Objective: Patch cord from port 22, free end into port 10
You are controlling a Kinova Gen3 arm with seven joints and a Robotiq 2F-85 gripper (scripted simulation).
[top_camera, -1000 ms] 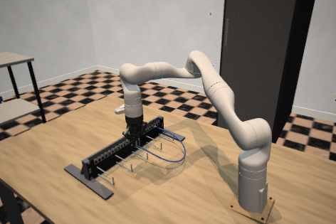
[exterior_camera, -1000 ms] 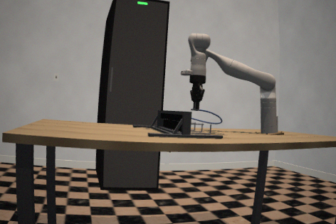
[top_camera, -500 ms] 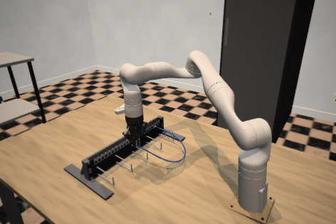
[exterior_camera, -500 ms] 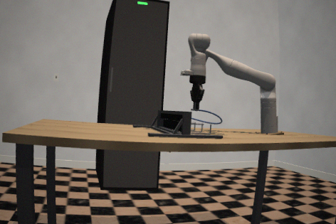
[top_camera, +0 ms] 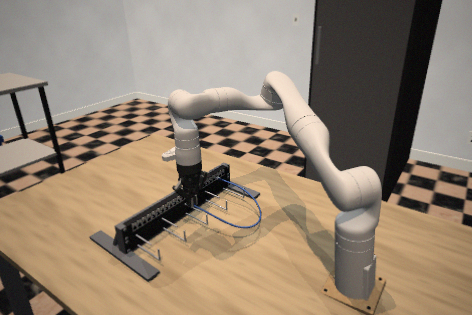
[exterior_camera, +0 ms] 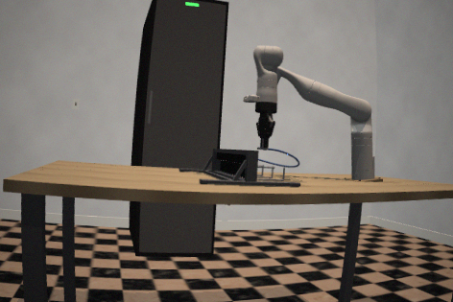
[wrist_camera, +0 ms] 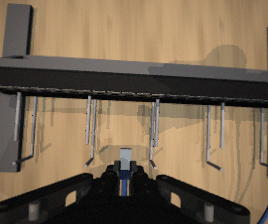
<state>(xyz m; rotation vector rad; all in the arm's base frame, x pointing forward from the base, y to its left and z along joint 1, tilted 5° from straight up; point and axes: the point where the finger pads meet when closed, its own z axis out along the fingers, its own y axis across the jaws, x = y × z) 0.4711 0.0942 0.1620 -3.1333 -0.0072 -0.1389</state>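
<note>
The plug lies 10 mm below my hand and 10 mm ahead of it.
</note>
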